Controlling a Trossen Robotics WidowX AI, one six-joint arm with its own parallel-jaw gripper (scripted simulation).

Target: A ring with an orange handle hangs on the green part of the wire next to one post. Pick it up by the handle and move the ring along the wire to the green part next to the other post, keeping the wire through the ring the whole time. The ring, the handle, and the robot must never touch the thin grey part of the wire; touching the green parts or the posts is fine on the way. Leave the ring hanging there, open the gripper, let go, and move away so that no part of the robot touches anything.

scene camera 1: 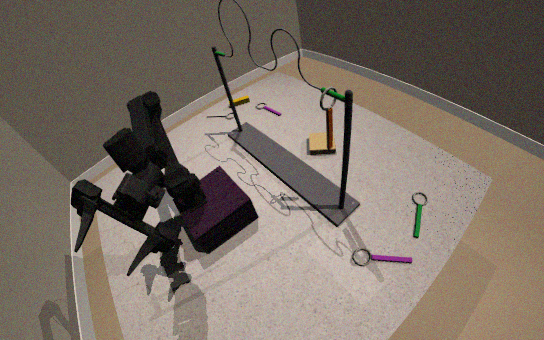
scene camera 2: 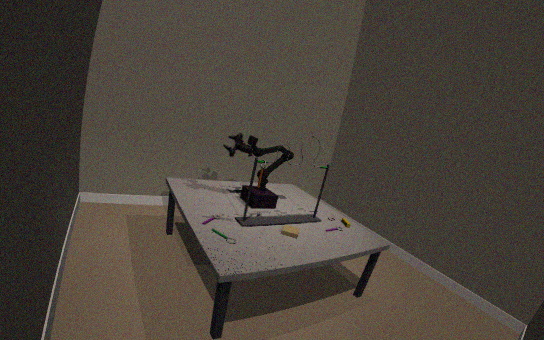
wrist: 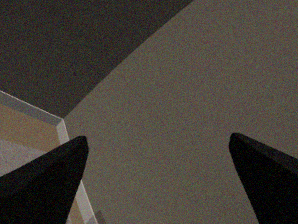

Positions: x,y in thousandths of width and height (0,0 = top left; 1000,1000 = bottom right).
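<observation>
In scene camera 1 I see my gripper (scene camera 1: 188,775), which is open and holds nothing. I can see my gripper in the wrist view (wrist: 535,636) as well.
</observation>
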